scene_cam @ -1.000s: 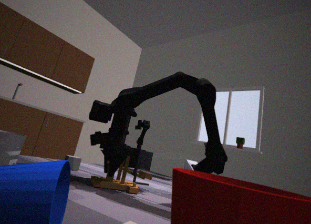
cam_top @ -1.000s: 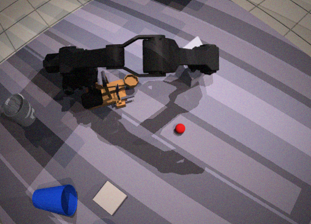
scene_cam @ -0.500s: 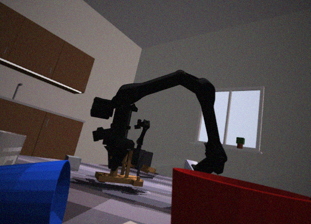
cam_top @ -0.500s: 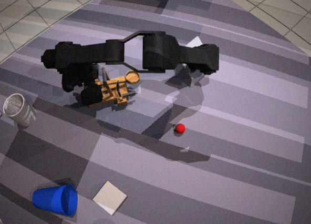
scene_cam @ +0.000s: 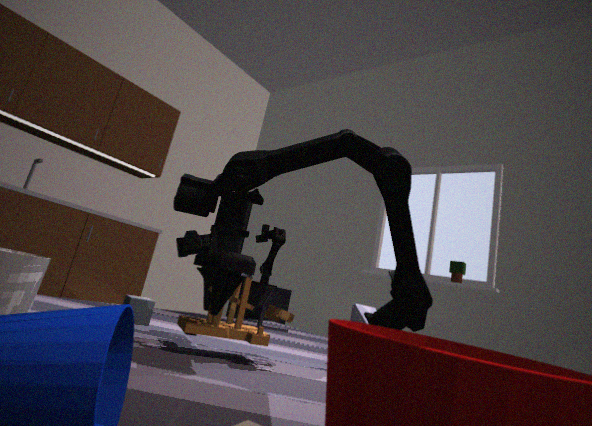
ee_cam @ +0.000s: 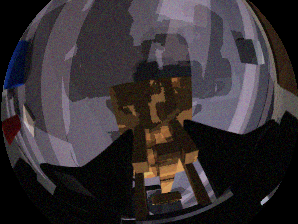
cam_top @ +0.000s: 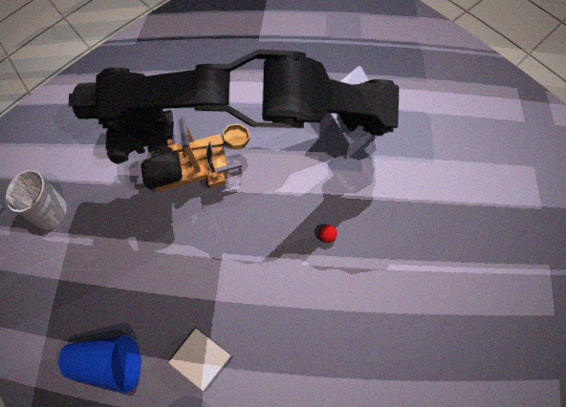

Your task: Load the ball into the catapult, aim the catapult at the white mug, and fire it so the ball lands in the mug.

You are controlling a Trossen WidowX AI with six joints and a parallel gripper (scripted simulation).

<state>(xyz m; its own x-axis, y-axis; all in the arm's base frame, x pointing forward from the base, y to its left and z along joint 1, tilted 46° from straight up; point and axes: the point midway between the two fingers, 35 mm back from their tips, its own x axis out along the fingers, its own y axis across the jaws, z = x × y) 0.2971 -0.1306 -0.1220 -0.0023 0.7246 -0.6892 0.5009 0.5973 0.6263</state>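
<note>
Now: the red ball 11 cm behind my gripper tip, 29 cm to the left of it and 5 cm below it. The rest, counted from my gripper tip: white mug: 25 cm ahead, 15 cm to the right, 4 cm below; wooden catapult: 5 cm behind, 5 cm to the left, 2 cm above; grey block: 3 cm behind, 24 cm to the right, 4 cm below.
</note>
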